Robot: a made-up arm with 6 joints.
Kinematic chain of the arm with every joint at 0, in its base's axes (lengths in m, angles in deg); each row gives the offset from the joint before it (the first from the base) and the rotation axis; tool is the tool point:
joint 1: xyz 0 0 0.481 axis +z
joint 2: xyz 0 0 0 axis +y
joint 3: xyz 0 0 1.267 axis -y
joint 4: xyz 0 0 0 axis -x
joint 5: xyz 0.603 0 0 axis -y
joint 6: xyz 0 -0.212 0 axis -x
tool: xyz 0 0 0
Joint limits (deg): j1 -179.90..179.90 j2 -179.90..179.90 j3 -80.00..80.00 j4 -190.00..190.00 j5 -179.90..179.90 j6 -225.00..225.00
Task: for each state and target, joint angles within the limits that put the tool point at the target. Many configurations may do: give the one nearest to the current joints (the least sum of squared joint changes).
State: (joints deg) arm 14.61 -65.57 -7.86 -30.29 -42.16 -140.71
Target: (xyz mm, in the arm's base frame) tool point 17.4 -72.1 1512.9
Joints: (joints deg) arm 16.46 -30.10 -17.68 -69.55 -42.16 -140.71
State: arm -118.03 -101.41 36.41 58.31 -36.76 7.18
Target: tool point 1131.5 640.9 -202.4
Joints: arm -156.07 -143.07 -10.52 53.25 -36.76 7.18
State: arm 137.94 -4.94 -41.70 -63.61 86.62 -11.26
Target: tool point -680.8 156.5 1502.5
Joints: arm 173.52 4.86 0.62 -68.23 86.62 -11.26
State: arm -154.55 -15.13 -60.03 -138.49 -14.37 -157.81
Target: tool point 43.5 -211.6 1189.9
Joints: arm -139.09 -7.51 -61.98 -152.71 -14.37 -157.81
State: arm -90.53 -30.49 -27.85 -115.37 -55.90 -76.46
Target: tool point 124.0 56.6 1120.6
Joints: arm -107.04 -15.12 -65.62 -118.75 -55.90 -76.46
